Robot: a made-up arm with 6 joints. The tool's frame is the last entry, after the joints.
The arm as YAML. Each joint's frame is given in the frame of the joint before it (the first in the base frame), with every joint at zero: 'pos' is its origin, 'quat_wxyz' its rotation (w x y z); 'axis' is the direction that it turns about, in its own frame. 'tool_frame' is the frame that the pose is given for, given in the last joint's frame.
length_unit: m
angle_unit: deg
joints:
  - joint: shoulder
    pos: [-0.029, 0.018, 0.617]
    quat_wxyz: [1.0, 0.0, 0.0, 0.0]
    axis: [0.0, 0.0, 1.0]
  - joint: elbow
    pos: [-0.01, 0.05, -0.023]
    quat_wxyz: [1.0, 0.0, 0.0, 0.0]
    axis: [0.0, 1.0, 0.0]
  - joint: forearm
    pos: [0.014, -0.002, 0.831]
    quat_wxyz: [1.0, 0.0, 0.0, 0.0]
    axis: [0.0, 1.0, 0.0]
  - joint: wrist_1
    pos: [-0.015, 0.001, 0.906]
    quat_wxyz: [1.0, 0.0, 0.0, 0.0]
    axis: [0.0, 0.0, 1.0]
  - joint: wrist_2
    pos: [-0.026, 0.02, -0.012]
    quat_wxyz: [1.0, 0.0, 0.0, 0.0]
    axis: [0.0, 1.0, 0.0]
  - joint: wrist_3
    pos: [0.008, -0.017, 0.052]
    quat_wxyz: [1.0, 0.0, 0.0, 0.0]
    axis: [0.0, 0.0, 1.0]
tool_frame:
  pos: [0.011, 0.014, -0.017]
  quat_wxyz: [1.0, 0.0, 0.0, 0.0]
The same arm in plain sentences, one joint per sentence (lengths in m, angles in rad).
The arm has six revolute joints in a row. What follows holds with every joint at zero, and every direction is one of the base frame's.
Joint 1 is mounted 0.029 m along -x and 0.018 m along +y and 0.617 m along +z from the base frame's origin and turns about +z.
Joint 2 is mounted 0.01 m along -x and 0.05 m along +y and 0.023 m along -z from joint 1 and turns about +y.
Joint 3 is mounted 0.014 m along +x and 0.002 m along -y and 0.831 m along +z from joint 2 and turns about +y.
Joint 4 is mounted 0.015 m along -x and 0.001 m along +y and 0.906 m along +z from joint 3 and turns about +z.
Joint 5 is mounted 0.026 m along -x and 0.02 m along +y and 0.012 m along -z from joint 4 and turns about +y.
Joint 6 is mounted 0.008 m along +x and 0.017 m along -y and 0.052 m along +z from joint 5 and turns about +z.
The tool frame, which is the frame that the pose is given for, is mounted 0.011 m along +x and 0.014 m along +y and 0.017 m along -z from joint 6; its axes are parallel to the base frame's.

